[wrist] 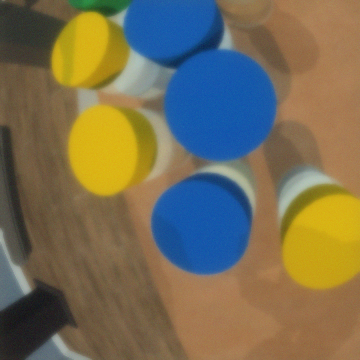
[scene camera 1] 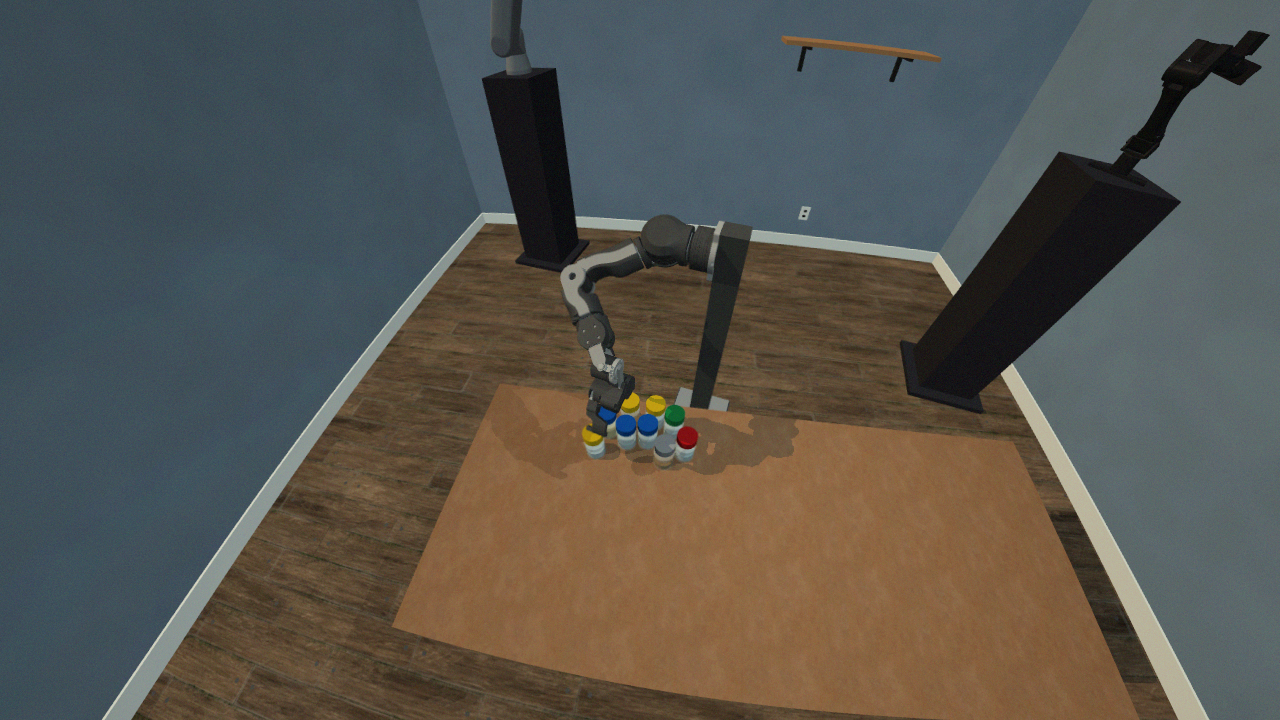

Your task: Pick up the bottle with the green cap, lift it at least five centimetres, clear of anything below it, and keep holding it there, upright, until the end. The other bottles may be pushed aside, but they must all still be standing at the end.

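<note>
The green-capped bottle point(scene camera 1: 674, 416) point(wrist: 100, 4) stands at the back right of the bottle group; in the wrist view it is cut off by the top edge. My gripper point(scene camera 1: 605, 422) is open and empty, above the left end of the group, several bottles away from the green cap. Below it is a blue-capped bottle point(scene camera 1: 607, 415) point(wrist: 201, 225), partly hidden by the gripper in the scene view. Two more blue-capped bottles point(scene camera 1: 625, 429) point(wrist: 220, 105) point(scene camera 1: 648, 428) point(wrist: 175, 27) stand between there and the green cap. All the bottles look upright.
Two yellow-capped bottles point(scene camera 1: 630, 403) point(wrist: 107, 150) point(scene camera 1: 656, 405) point(wrist: 87, 50) stand along the back, another yellow-capped one point(scene camera 1: 593, 438) point(wrist: 322, 240) at the front left. A grey-capped bottle point(scene camera 1: 665, 447) and a red-capped one point(scene camera 1: 686, 438) stand front right. The arm's post point(scene camera 1: 720, 322) rises behind.
</note>
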